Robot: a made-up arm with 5 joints. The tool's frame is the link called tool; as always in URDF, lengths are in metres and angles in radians. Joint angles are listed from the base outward.
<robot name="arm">
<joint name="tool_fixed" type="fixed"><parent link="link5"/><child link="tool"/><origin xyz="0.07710 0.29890 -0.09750" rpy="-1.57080 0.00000 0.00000"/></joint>
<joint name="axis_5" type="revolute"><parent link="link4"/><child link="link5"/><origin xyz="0.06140 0.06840 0.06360" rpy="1.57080 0.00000 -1.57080"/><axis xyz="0 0 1"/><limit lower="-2.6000" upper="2.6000"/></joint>
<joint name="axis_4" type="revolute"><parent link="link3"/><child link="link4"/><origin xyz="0.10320 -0.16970 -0.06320" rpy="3.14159 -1.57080 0.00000"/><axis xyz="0 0 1"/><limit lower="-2.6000" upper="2.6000"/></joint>
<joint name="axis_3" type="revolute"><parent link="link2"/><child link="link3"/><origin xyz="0.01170 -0.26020 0.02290" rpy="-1.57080 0.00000 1.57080"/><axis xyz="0 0 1"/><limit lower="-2.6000" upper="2.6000"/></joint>
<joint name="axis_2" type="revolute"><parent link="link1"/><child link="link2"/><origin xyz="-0.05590 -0.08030 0.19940" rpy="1.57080 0.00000 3.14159"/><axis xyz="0 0 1"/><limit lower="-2.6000" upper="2.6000"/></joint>
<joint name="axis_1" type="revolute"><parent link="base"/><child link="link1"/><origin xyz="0.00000 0.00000 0.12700" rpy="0.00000 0.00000 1.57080"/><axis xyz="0 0 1"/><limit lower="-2.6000" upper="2.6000"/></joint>
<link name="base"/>
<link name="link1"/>
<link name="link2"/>
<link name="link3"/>
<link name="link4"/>
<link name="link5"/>
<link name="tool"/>
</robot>
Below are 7 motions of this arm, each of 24 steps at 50 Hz.
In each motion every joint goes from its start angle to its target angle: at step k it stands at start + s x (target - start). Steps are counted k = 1, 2, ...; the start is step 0. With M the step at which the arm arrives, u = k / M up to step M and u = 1 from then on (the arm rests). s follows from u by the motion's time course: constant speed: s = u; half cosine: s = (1 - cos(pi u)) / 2; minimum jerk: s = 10 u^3 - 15 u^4 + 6 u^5.
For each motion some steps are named. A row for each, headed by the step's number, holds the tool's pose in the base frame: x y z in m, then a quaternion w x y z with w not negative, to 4 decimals.
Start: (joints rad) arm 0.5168 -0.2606 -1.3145 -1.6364 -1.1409
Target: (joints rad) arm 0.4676 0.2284 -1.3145 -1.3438 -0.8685
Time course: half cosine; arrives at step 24
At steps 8, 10, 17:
8: 0.0025 -0.3745 0.0787 0.7029 0.6967 0.1099 -0.0922
10: -0.0032 -0.3838 0.1060 0.7344 0.6679 0.0790 -0.0906
17: -0.0348 -0.3971 0.1974 0.8285 0.5533 -0.0378 -0.0778

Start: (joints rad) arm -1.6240 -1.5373 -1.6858 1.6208 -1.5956
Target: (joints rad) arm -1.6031 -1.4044 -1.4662 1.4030 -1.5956
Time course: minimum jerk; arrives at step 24
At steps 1, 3, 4, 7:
1: 0.5543 -0.0441 0.4513 0.6442 -0.0188 0.0385 -0.7636
3: 0.5537 -0.0426 0.4507 0.6457 -0.0185 0.0380 -0.7624
4: 0.5531 -0.0408 0.4498 0.6475 -0.0181 0.0373 -0.7609
7: 0.5488 -0.0299 0.4449 0.6583 -0.0155 0.0332 -0.7519

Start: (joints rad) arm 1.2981 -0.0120 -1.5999 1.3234 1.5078
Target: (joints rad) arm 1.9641 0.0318 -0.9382 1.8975 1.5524
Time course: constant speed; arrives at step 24
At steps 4, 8, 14, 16, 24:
4: 0.4187 -0.3044 -0.2949 0.3813 -0.4977 0.5724 -0.5285
8: 0.4721 -0.2867 -0.2259 0.4098 -0.5320 0.4884 -0.5572
14: 0.5431 -0.2237 -0.1161 0.4586 -0.5685 0.3502 -0.5864
16: 0.5617 -0.1935 -0.0789 0.4759 -0.5763 0.3015 -0.5920
24: 0.5969 -0.0378 0.0653 0.5458 -0.5836 0.0979 -0.5932

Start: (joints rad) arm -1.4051 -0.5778 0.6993 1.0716 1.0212
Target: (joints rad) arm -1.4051 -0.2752 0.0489 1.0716 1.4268
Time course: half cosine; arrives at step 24
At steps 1, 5, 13, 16, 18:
1: -0.4393 -0.0382 0.4623 0.7176 0.3193 -0.5700 -0.2411
5: -0.4431 0.0077 0.4597 0.7166 0.2810 -0.5893 -0.2455
13: -0.4410 0.2046 0.4035 0.6975 0.1020 -0.6707 -0.2308
16: -0.4355 0.2698 0.3615 0.6835 0.0333 -0.6985 -0.2091
18: -0.4323 0.3017 0.3336 0.6742 -0.0039 -0.7129 -0.1931

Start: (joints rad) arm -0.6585 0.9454 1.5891 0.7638 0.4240
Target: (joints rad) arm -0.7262 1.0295 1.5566 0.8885 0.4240
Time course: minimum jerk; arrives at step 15
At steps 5, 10, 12, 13, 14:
5: 0.4165 -0.3319 0.4250 0.7714 0.1131 0.5363 -0.3233
10: 0.4017 -0.3390 0.4398 0.7730 0.1276 0.5278 -0.3280
12: 0.3979 -0.3407 0.4435 0.7734 0.1313 0.5256 -0.3291
13: 0.3969 -0.3412 0.4445 0.7735 0.1322 0.5251 -0.3294
14: 0.3965 -0.3413 0.4449 0.7735 0.1326 0.5248 -0.3295

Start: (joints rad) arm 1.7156 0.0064 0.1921 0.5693 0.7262
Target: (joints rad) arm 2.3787 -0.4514 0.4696 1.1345 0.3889
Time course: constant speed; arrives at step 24
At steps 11, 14, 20, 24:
11: 0.2606 -0.0705 0.6037 0.1753 0.2691 0.1435 0.9361
14: 0.2711 -0.0110 0.6010 0.1005 0.2616 0.1969 0.9395
20: 0.2640 0.1062 0.5865 0.0557 -0.2399 -0.2933 -0.9238
24: 0.2396 0.1782 0.5712 0.1619 -0.2220 -0.3490 -0.8959

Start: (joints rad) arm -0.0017 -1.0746 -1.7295 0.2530 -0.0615
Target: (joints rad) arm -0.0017 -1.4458 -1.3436 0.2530 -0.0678
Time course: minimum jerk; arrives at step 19
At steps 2, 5, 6, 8, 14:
2: -0.3684 0.4368 0.1596 0.6234 0.2580 -0.6702 -0.3092
5: -0.3786 0.4267 0.1875 0.6303 0.2800 -0.6528 -0.3133
6: -0.3844 0.4196 0.2042 0.6341 0.2937 -0.6420 -0.3155
8: -0.3980 0.3986 0.2450 0.6421 0.3290 -0.6142 -0.3197
14: -0.4272 0.3102 0.3515 0.6523 0.4405 -0.5265 -0.3214

